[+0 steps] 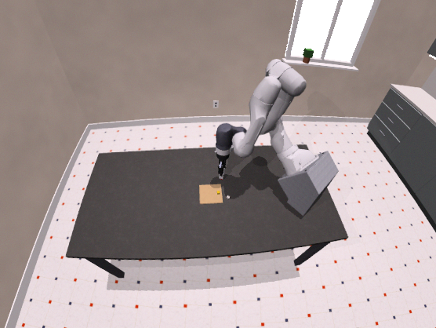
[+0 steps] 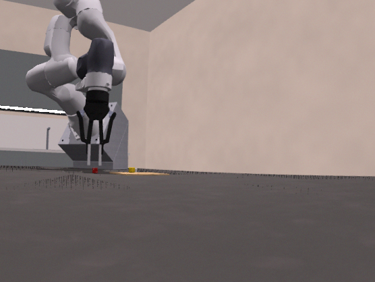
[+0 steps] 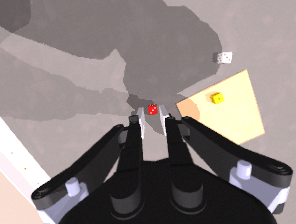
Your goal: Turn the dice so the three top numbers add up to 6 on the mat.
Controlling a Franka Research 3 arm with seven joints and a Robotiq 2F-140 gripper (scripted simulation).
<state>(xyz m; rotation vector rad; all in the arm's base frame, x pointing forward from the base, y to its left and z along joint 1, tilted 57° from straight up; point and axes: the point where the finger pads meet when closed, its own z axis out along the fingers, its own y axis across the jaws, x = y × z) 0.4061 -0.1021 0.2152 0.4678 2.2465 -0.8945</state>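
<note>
Now: hand 50 mm above the red die. The rest, counted from my hand: tan mat (110 mm ahead, 90 mm to the left, 60 mm below); yellow die (100 mm to the left, 60 mm ahead, 50 mm below); white die (160 mm to the left, 50 mm below, 20 mm ahead).
</note>
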